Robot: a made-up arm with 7 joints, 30 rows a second.
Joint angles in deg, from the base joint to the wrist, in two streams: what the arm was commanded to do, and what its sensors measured. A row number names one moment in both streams.
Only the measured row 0 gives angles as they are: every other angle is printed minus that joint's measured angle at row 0.
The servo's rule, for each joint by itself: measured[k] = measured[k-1] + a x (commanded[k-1-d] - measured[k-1]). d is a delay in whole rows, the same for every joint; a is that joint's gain. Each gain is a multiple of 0.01, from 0.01 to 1. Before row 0 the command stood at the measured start. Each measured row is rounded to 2 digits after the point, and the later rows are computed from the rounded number. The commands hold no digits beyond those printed.
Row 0, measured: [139.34, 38.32, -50.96, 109.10, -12.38, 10.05, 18.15]
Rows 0 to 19, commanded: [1.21, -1.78, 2.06, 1.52, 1.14, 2.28, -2.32]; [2.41, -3.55, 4.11, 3.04, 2.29, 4.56, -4.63]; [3.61, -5.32, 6.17, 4.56, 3.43, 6.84, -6.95]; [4.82, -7.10, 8.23, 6.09, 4.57, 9.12, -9.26]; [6.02, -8.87, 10.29, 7.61, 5.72, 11.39, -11.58]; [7.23, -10.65, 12.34, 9.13, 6.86, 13.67, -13.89]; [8.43, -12.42, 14.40, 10.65, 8.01, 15.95, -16.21]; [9.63, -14.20, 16.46, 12.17, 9.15, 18.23, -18.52]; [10.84, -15.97, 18.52, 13.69, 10.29, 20.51, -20.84]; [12.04, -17.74, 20.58, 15.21, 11.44, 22.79, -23.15]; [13.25, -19.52, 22.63, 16.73, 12.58, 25.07, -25.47]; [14.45, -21.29, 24.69, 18.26, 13.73, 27.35, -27.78]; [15.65, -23.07, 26.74, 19.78, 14.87, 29.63, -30.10]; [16.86, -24.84, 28.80, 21.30, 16.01, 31.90, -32.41]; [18.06, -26.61, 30.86, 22.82, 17.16, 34.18, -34.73]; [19.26, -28.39, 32.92, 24.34, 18.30, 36.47, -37.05]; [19.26, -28.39, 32.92, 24.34, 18.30, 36.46, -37.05]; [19.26, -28.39, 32.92, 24.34, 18.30, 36.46, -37.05]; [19.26, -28.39, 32.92, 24.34, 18.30, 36.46, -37.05]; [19.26, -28.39, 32.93, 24.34, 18.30, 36.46, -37.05]
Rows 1 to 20, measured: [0.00, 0.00, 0.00, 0.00, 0.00, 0.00, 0.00]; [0.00, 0.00, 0.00, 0.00, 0.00, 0.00, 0.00]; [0.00, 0.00, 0.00, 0.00, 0.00, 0.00, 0.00]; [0.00, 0.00, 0.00, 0.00, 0.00, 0.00, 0.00]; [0.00, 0.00, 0.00, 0.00, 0.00, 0.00, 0.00]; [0.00, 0.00, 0.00, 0.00, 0.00, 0.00, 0.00]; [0.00, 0.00, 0.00, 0.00, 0.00, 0.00, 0.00]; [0.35, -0.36, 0.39, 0.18, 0.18, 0.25, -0.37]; [0.95, -1.00, 1.10, 0.52, 0.52, 0.72, -1.05]; [1.72, -1.86, 2.06, 1.00, 0.99, 1.39, -1.99]; [2.62, -2.91, 3.23, 1.61, 1.56, 2.24, -3.15]; [3.61, -4.10, 4.57, 2.33, 2.23, 3.25, -4.50]; [4.66, -5.41, 6.05, 3.15, 2.97, 4.40, -6.00]; [5.75, -6.81, 7.64, 4.05, 3.78, 5.67, -7.63]; [6.88, -8.29, 9.32, 5.02, 4.64, 7.05, -9.37]; [8.03, -9.83, 11.07, 6.06, 5.54, 8.53, -11.21]; [9.19, -11.41, 12.88, 7.16, 6.48, 10.10, -13.12]; [10.37, -13.03, 14.73, 8.31, 7.46, 11.75, -15.10]; [11.55, -14.68, 16.62, 9.50, 8.46, 13.47, -17.13]; [12.74, -16.36, 18.54, 10.73, 9.49, 15.25, -19.21]
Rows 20 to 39, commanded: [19.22, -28.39, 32.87, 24.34, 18.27, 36.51, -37.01]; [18.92, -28.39, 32.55, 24.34, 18.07, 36.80, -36.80]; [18.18, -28.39, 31.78, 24.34, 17.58, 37.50, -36.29]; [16.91, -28.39, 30.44, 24.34, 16.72, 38.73, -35.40]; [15.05, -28.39, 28.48, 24.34, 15.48, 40.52, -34.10]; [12.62, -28.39, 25.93, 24.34, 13.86, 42.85, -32.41]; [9.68, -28.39, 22.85, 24.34, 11.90, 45.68, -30.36]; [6.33, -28.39, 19.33, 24.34, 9.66, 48.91, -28.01]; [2.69, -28.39, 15.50, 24.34, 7.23, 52.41, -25.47]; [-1.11, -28.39, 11.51, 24.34, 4.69, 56.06, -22.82]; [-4.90, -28.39, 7.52, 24.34, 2.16, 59.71, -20.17]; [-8.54, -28.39, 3.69, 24.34, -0.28, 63.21, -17.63]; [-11.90, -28.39, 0.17, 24.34, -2.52, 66.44, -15.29]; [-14.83, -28.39, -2.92, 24.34, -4.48, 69.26, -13.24]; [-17.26, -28.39, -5.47, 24.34, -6.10, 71.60, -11.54]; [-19.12, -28.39, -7.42, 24.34, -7.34, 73.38, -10.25]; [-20.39, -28.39, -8.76, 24.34, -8.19, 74.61, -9.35]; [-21.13, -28.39, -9.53, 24.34, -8.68, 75.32, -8.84]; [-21.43, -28.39, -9.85, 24.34, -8.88, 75.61, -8.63]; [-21.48, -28.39, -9.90, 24.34, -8.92, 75.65, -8.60]
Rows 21 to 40, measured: [13.93, -18.06, 20.49, 12.00, 10.53, 17.08, -21.32]; [15.13, -19.77, 22.46, 13.30, 11.59, 18.96, -23.47]; [16.33, -21.49, 24.45, 14.62, 12.66, 20.89, -25.64]; [17.18, -22.87, 26.06, 15.79, 13.56, 22.60, -27.47]; [17.78, -23.97, 27.36, 16.82, 14.32, 24.12, -29.00]; [18.21, -24.85, 28.42, 17.72, 14.96, 25.48, -30.29]; [18.51, -25.56, 29.28, 18.51, 15.49, 26.69, -31.37]; [18.72, -26.13, 29.96, 19.21, 15.93, 27.77, -32.27]; [18.78, -26.58, 30.45, 19.83, 16.27, 28.76, -32.99]; [18.61, -26.94, 30.70, 20.37, 16.48, 29.72, -33.52]; [18.12, -27.23, 30.65, 20.85, 16.52, 30.71, -33.82]; [17.23, -27.46, 30.24, 21.27, 16.35, 31.79, -33.86]; [15.89, -27.65, 29.42, 21.64, 15.95, 33.01, -33.63]; [14.09, -27.80, 28.17, 21.96, 15.30, 34.40, -33.11]; [11.84, -27.92, 26.49, 22.25, 14.40, 36.00, -32.29]; [9.19, -28.01, 24.40, 22.50, 13.25, 37.81, -31.20]; [6.20, -28.09, 21.95, 22.72, 11.88, 39.82, -29.86]; [2.98, -28.15, 19.21, 22.91, 10.32, 42.01, -28.31]; [-0.36, -28.20, 16.26, 23.08, 8.62, 44.34, -26.60]; [-3.71, -28.24, 13.20, 23.23, 6.84, 46.77, -24.79]
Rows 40 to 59, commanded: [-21.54, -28.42, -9.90, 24.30, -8.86, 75.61, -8.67]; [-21.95, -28.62, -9.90, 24.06, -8.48, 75.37, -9.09]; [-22.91, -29.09, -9.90, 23.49, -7.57, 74.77, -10.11]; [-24.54, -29.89, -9.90, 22.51, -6.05, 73.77, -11.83]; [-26.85, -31.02, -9.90, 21.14, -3.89, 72.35, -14.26]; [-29.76, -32.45, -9.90, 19.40, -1.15, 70.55, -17.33]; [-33.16, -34.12, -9.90, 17.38, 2.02, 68.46, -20.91]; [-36.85, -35.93, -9.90, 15.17, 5.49, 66.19, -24.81]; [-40.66, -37.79, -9.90, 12.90, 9.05, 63.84, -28.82]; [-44.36, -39.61, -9.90, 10.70, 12.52, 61.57, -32.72]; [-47.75, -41.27, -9.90, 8.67, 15.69, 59.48, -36.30]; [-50.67, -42.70, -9.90, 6.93, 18.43, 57.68, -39.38]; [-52.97, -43.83, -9.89, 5.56, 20.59, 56.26, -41.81]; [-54.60, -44.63, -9.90, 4.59, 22.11, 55.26, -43.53]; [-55.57, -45.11, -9.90, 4.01, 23.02, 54.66, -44.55]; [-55.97, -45.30, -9.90, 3.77, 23.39, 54.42, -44.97]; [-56.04, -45.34, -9.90, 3.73, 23.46, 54.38, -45.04]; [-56.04, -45.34, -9.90, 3.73, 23.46, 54.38, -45.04]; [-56.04, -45.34, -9.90, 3.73, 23.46, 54.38, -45.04]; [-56.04, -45.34, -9.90, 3.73, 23.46, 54.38, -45.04]
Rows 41 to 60, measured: [-6.93, -28.27, 10.14, 23.36, 5.03, 49.24, -22.94]; [-9.93, -28.29, 7.17, 23.48, 3.25, 51.70, -21.12]; [-12.60, -28.31, 4.40, 23.58, 1.56, 54.08, -19.38]; [-14.86, -28.33, 1.90, 23.67, 0.00, 56.34, -17.78]; [-16.68, -28.34, -0.27, 23.75, -1.39, 58.43, -16.35]; [-18.06, -28.35, -2.09, 23.82, -2.59, 60.32, -15.11]; [-19.05, -28.36, -3.57, 23.88, -3.60, 62.01, -14.07]; [-19.77, -28.37, -4.77, 23.93, -4.44, 63.51, -13.21]; [-20.40, -28.42, -5.74, 23.95, -5.09, 64.81, -12.55]; [-21.13, -28.55, -6.53, 23.89, -5.49, 65.91, -12.16]; [-22.12, -28.82, -7.17, 23.72, -5.58, 66.77, -12.11]; [-23.49, -29.26, -7.69, 23.41, -5.31, 67.38, -12.45]; [-25.31, -29.90, -8.11, 22.93, -4.64, 67.73, -13.23]; [-27.59, -30.74, -8.45, 22.26, -3.57, 67.81, -14.46]; [-30.28, -31.78, -8.73, 21.41, -2.12, 67.63, -16.12]; [-33.29, -32.98, -8.95, 20.39, -0.33, 67.21, -18.15]; [-36.50, -34.31, -9.13, 19.23, 1.73, 66.59, -20.48]; [-39.76, -35.70, -9.28, 17.96, 3.96, 65.81, -23.01]; [-42.92, -37.10, -9.40, 16.64, 6.28, 64.92, -25.63]; [-45.83, -38.45, -9.49, 15.31, 8.57, 63.97, -28.22]
